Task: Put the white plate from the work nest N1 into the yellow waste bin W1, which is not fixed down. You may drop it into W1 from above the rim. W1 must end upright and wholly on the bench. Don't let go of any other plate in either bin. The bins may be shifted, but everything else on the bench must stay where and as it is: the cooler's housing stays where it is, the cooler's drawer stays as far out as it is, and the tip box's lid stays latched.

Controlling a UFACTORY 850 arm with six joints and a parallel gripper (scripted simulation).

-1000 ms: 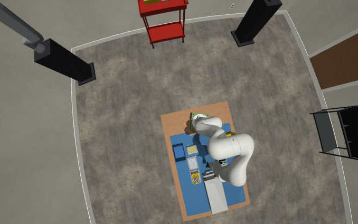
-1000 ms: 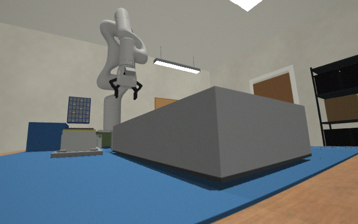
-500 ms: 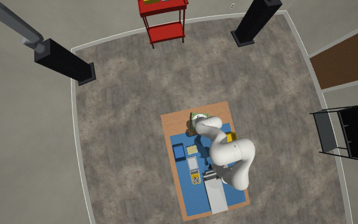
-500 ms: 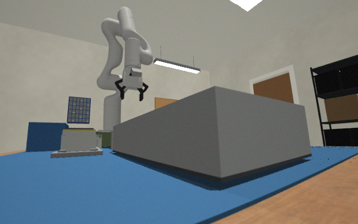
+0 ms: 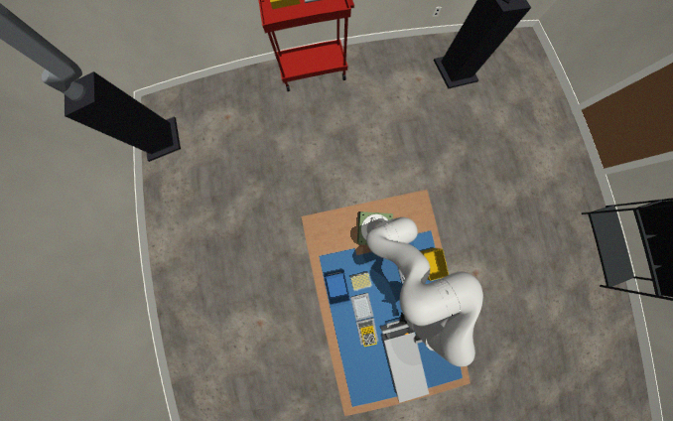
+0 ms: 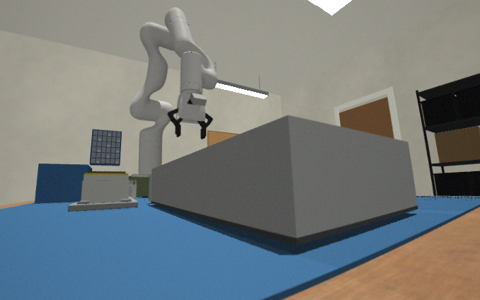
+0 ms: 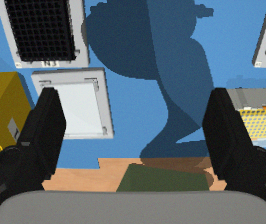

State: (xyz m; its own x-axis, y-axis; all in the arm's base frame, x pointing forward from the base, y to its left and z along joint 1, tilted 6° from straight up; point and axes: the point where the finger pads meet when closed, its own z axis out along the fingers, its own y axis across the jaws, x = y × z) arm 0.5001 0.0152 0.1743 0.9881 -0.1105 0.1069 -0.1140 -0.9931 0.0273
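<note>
Right now the white plate is 160 mm ahead of my hand, 110 mm to the left of it and 210 mm below it. The rest, counted from my hand: blue bin (240 mm behind, 360 mm to the right, 190 mm below); then yellow waste bin W1 (180 mm behind, 280 mm to the left, 190 mm below); then black plate (10 mm behind, 130 mm to the left, 210 mm below).
</note>
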